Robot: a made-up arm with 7 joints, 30 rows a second.
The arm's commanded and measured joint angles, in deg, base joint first. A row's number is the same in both.
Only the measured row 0 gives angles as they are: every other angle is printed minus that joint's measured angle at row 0.
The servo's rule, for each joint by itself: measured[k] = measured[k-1] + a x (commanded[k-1-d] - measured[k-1]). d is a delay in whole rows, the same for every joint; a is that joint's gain. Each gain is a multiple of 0.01, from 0.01 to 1. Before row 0 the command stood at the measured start. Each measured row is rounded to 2 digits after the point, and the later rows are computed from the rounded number. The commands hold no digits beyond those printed.
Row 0, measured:
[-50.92 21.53 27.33 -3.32 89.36 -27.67 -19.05]
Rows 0 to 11, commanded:
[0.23 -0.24 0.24 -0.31 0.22 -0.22 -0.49]
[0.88 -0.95 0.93 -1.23 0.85 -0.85 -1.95]
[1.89 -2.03 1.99 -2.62 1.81 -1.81 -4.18]
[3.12 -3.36 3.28 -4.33 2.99 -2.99 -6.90]
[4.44 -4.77 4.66 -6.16 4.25 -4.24 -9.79]
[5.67 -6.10 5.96 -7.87 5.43 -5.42 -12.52]
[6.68 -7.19 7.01 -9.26 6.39 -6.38 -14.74]
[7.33 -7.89 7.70 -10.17 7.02 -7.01 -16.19]
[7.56 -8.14 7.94 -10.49 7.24 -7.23 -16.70]
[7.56 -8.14 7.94 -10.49 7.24 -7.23 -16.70]
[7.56 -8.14 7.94 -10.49 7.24 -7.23 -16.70]
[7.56 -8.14 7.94 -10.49 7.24 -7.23 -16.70]
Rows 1 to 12, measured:
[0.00 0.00 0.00 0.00 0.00 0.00 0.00]
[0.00 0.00 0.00 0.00 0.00 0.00 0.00]
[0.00 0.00 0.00 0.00 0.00 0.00 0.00]
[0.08 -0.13 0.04 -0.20 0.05 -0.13 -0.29]
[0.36 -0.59 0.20 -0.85 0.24 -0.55 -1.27]
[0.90 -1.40 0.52 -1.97 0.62 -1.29 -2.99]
[1.68 -2.50 1.02 -3.46 1.19 -2.29 -5.30]
[2.65 -3.77 1.68 -5.16 1.92 -3.44 -7.95]
[3.71 -5.07 2.45 -6.87 2.76 -4.61 -10.65]
[4.75 -6.26 3.27 -8.38 3.63 -5.65 -13.06]
[5.65 -7.17 4.07 -9.51 4.44 -6.45 -14.91]
[6.32 -7.71 4.77 -10.13 5.11 -6.91 -15.97]
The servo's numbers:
d 3
a 0.35 0.56 0.18 0.63 0.24 0.59 0.59

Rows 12 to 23, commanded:
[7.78 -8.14 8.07 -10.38 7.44 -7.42 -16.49]
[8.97 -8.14 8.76 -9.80 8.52 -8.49 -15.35]
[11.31 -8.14 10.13 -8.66 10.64 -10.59 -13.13]
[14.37 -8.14 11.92 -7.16 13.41 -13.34 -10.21]
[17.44 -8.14 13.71 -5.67 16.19 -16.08 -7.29]
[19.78 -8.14 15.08 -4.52 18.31 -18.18 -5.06]
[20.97 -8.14 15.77 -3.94 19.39 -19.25 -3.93]
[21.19 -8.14 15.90 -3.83 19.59 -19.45 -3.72]
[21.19 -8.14 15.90 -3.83 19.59 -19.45 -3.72]
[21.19 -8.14 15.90 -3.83 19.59 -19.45 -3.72]
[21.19 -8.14 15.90 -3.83 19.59 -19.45 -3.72]
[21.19 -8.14 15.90 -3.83 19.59 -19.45 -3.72]
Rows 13 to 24, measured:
[6.75 -7.95 5.34 -10.36 5.62 -7.10 -16.40]
[7.03 -8.06 5.81 -10.44 6.01 -7.18 -16.58]
[7.22 -8.10 6.19 -10.47 6.31 -7.21 -16.65]
[7.42 -8.12 6.53 -10.41 6.58 -7.33 -16.56]
[7.96 -8.13 6.93 -10.03 7.05 -8.01 -15.85]
[9.13 -8.14 7.51 -9.17 7.91 -9.53 -14.25]
[10.96 -8.14 8.30 -7.90 9.23 -11.78 -11.87]
[13.23 -8.14 9.27 -6.50 10.90 -14.32 -9.17]
[15.52 -8.14 10.32 -5.25 12.68 -16.60 -6.75]
[17.43 -8.14 11.30 -4.42 14.29 -18.16 -5.09]
[18.75 -8.14 12.13 -4.05 15.56 -18.92 -4.28]
[19.60 -8.14 12.81 -3.91 16.53 -19.23 -3.95]

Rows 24 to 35, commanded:
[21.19 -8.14 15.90 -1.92 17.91 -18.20 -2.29]
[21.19 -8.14 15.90 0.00 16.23 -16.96 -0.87]
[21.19 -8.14 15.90 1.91 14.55 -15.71 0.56]
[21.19 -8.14 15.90 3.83 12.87 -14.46 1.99]
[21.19 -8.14 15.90 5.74 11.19 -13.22 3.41]
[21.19 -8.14 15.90 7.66 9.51 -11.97 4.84]
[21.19 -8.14 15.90 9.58 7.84 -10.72 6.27]
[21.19 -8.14 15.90 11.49 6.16 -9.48 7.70]
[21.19 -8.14 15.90 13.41 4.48 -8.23 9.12]
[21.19 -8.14 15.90 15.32 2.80 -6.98 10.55]
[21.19 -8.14 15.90 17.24 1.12 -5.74 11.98]
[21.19 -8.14 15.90 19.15 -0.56 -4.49 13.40]
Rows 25 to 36, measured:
[20.16 -8.14 13.37 -3.86 17.26 -19.36 -3.81]
[20.52 -8.14 13.83 -3.84 17.82 -19.41 -3.76]
[20.75 -8.14 14.20 -3.83 18.24 -19.43 -3.74]
[20.90 -8.14 14.51 -2.63 18.16 -18.70 -2.88]
[21.00 -8.14 14.76 -0.97 17.70 -17.67 -1.69]
[21.07 -8.14 14.97 0.84 16.94 -16.51 -0.36]
[21.11 -8.14 15.14 2.72 15.96 -15.30 1.03]
[21.14 -8.14 15.28 4.62 14.82 -14.07 2.43]
[21.16 -8.14 15.39 6.54 13.55 -12.83 3.85]
[21.17 -8.14 15.48 8.46 12.18 -11.59 5.28]
[21.18 -8.14 15.56 10.37 10.74 -10.35 6.71]
[21.18 -8.14 15.62 12.29 9.24 -9.10 8.13]

